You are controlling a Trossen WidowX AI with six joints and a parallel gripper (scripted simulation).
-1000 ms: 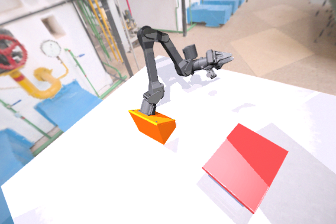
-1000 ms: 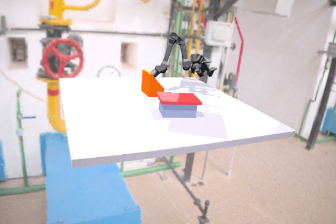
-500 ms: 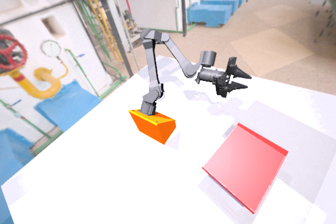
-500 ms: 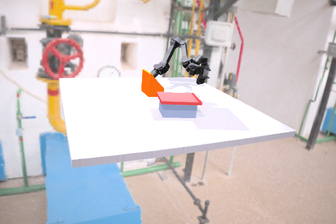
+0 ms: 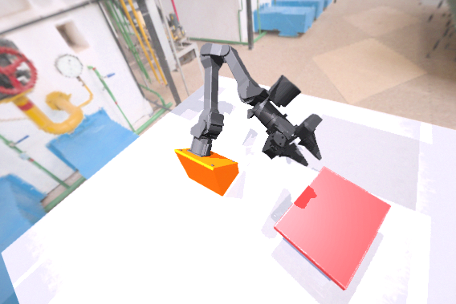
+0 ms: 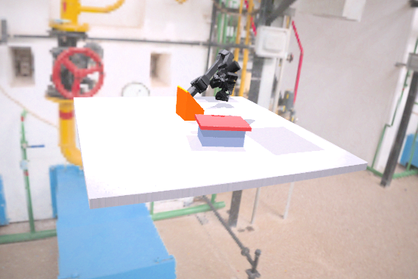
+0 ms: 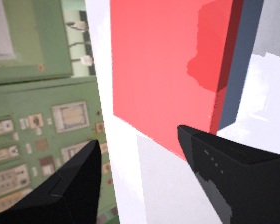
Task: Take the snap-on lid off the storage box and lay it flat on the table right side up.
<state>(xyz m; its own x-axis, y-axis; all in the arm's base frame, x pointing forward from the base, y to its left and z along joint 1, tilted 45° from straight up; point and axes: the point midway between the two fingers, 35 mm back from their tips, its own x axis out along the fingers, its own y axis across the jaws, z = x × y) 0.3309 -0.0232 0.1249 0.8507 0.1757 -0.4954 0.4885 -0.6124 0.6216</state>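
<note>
Right now my gripper tip is 8 cm short of the red lid, 7 cm to the left of it and 10 cm above it. The rest, counted from my gripper tip: storage box (8 cm ahead, 7 cm to the right, 15 cm below).
</note>
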